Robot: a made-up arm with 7 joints.
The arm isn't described. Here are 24 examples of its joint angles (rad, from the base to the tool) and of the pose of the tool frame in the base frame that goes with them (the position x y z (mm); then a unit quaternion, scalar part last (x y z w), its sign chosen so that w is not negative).
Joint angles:
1: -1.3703 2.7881 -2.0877 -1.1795 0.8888 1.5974 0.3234
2: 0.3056 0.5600 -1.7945 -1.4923 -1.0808 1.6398 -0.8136
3: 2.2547 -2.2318 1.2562 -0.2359 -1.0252 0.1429 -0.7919
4: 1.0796 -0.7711 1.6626 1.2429 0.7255 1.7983 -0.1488
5: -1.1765 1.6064 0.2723 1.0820 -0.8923 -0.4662 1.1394
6: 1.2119 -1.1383 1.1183 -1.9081 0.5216 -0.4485 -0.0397
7: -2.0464 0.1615 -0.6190 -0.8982 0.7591 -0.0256 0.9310
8: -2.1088 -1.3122 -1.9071 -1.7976 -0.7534 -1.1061 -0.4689
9: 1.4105 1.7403 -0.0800 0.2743 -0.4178 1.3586 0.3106
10: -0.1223 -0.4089 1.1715 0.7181 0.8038 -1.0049 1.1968
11: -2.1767 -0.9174 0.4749 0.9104 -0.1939 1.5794 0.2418
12: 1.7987 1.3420 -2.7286 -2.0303 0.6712 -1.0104 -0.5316
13: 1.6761 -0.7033 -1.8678 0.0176 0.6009 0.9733 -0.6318
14: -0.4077 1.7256 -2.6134 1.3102 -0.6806 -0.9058 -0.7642
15: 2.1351 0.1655 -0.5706 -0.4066 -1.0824 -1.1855 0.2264
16: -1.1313 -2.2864 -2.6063 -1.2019 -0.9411 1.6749 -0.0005
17: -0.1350 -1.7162 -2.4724 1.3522 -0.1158 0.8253 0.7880
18: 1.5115 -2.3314 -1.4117 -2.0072 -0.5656 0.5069 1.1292
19: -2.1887 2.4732 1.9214 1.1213 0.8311 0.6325 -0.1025
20: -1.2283 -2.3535 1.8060 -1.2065 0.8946 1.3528 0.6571
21: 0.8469 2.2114 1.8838 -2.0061 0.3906 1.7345 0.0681
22: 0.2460 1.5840 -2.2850 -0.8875 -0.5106 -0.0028 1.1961
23: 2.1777 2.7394 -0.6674 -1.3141 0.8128 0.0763 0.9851
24: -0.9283 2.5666 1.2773 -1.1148 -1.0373 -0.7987 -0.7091
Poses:
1: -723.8 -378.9 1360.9 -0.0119 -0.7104 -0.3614 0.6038
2: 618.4 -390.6 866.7 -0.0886 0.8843 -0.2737 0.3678
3: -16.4 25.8 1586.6 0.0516 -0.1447 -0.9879 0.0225
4: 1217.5 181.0 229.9 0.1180 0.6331 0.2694 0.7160
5: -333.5 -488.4 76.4 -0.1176 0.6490 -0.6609 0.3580
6: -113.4 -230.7 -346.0 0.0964 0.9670 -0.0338 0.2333
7: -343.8 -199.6 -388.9 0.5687 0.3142 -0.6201 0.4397
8: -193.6 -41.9 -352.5 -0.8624 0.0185 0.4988 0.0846
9: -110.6 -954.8 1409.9 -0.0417 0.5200 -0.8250 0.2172
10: 70.0 906.3 271.4 -0.4597 -0.0787 0.7997 0.3781
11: 562.8 -54.2 1732.8 -0.3087 0.0690 -0.3881 0.8656
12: -286.1 270.9 -229.0 0.2811 -0.8902 -0.3503 0.0762
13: -476.3 1046.3 1048.9 -0.3329 0.2670 0.8837 0.1920
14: -107.1 -716.5 1509.6 0.3932 -0.4398 -0.1211 0.7983
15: -650.8 -148.9 1108.8 0.2362 -0.8771 0.3177 0.2721
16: -830.4 -143.3 438.9 -0.4208 -0.7879 0.1541 0.4225
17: 83.7 -155.8 2029.6 0.2004 -0.4250 0.3947 0.7896
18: -161.9 1165.4 373.4 0.3778 0.8019 0.4297 0.1723
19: -1004.4 278.6 208.4 0.5388 -0.1544 -0.8271 0.0426
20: 511.4 902.3 331.1 -0.1212 0.2732 0.6394 0.7085
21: -154.4 -960.2 405.7 0.2293 0.6430 -0.5103 0.5231
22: 591.4 447.4 1694.3 0.0260 -0.3745 0.2461 0.8936
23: 953.7 472.1 84.4 -0.3952 0.3440 0.4467 0.7252
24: 41.6 761.8 156.1 -0.7568 -0.2349 0.2643 0.5498
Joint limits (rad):
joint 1: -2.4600..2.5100
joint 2: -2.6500..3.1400
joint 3: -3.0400..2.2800
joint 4: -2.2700..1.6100
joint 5: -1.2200..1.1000
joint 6: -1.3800..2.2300
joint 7: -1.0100..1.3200
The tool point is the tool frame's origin. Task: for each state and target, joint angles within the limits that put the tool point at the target. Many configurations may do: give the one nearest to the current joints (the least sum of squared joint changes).
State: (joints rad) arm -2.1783 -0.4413 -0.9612 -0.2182 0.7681 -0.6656 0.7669
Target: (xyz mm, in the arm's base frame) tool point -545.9 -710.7 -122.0
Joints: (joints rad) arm -1.8490 -0.4316 -1.3291 -0.2421 0.6828 -0.6521 0.6454
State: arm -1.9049 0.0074 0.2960 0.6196 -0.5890 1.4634 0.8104
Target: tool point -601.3 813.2 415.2
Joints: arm -1.4204 0.4393 -0.2853 0.5068 -0.8610 1.7130 0.2916
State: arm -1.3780 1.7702 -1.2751 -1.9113 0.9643 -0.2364 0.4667
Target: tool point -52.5 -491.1 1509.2
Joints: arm -0.8825 1.5563 -1.5709 -1.4265 1.1000 0.3337 0.9679
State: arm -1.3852 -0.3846 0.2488 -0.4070 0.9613 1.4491 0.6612
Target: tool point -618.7 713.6 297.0
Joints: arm -1.5193 -0.6672 0.3466 -0.4842 1.0650 1.3111 0.8254
